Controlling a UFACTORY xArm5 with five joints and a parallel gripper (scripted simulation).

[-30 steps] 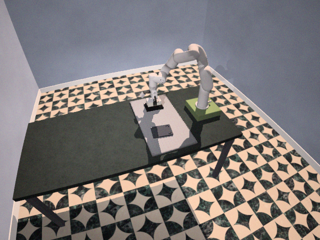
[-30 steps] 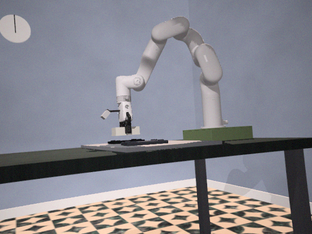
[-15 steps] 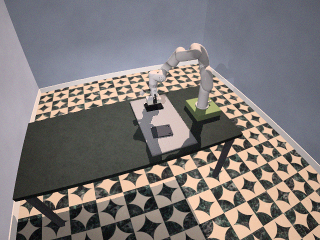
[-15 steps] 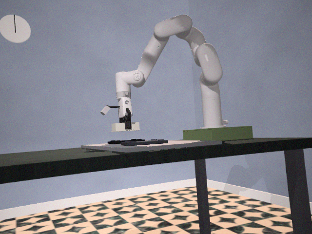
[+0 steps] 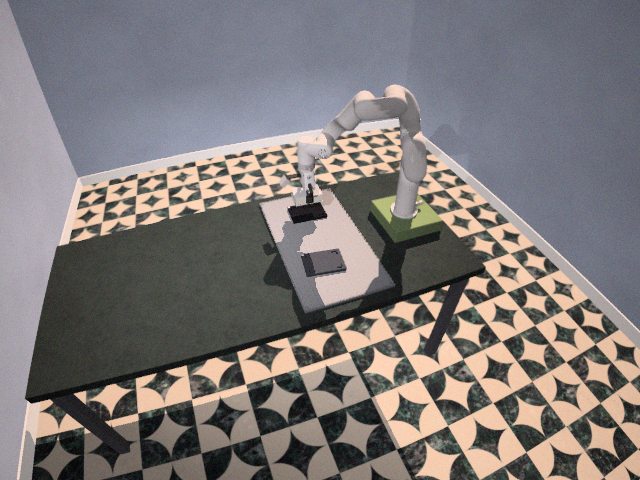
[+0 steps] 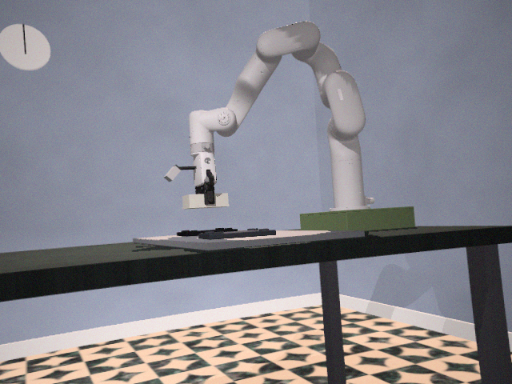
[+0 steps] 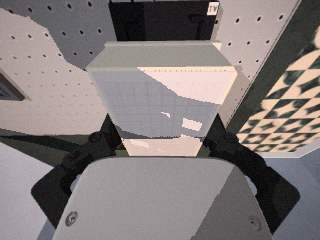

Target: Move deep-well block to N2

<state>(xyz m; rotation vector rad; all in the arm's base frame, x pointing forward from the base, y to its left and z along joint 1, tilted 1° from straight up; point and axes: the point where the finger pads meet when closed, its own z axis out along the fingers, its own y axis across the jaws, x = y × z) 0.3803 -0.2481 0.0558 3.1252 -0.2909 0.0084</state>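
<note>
My gripper is now 9 cm short of the dark nest N2, 33 cm to the right of it and 10 cm above it. Round my hand: nest N1: 10 cm below; then white deep-well block: right at my hand.
</note>
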